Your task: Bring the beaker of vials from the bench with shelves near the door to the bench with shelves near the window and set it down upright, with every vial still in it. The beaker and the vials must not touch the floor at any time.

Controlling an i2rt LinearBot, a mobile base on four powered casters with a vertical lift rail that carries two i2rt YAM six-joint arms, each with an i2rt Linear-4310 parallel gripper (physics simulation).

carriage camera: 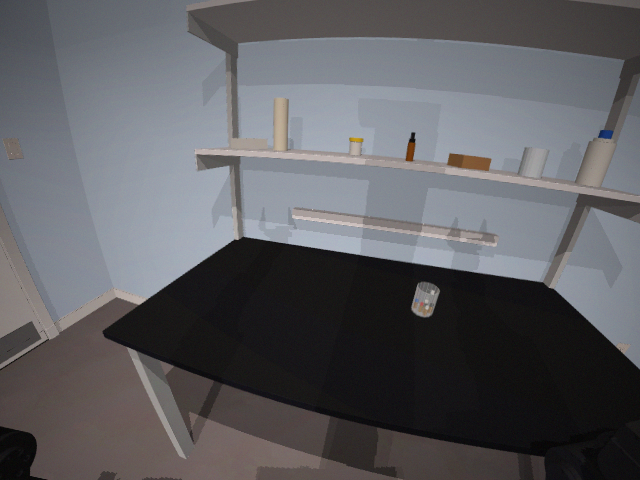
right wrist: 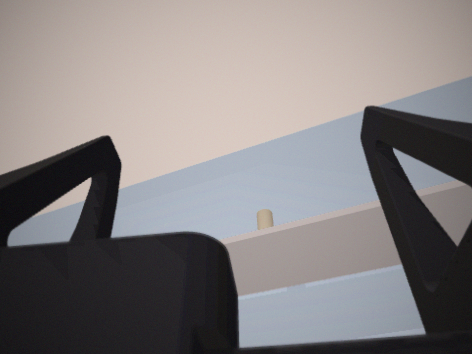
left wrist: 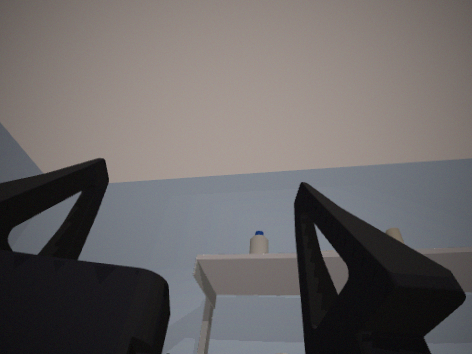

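Observation:
A clear beaker [carriage camera: 425, 299] with several small vials inside stands upright on the black bench top [carriage camera: 289, 330], right of the middle in the carriage view. The vials show small white, red, blue and orange parts. My left gripper [left wrist: 202, 181] is open and empty in the left wrist view, tilted up toward the upper shelf and ceiling. My right gripper [right wrist: 236, 136] is open and empty in the right wrist view, also pointing up. Neither gripper is near the beaker. Dark parts of the arms show at the lower corners of the carriage view.
The lower shelf [carriage camera: 382, 162] holds a tall beige cylinder [carriage camera: 280, 124], a yellow-lidded jar [carriage camera: 355, 146], an amber bottle [carriage camera: 410, 149], a brown box [carriage camera: 468, 161], a white cylinder [carriage camera: 532, 162] and a blue-capped bottle [carriage camera: 596, 161]. An upper shelf [carriage camera: 403, 25] overhangs the bench. A pale rail [carriage camera: 392, 225] runs along the wall.

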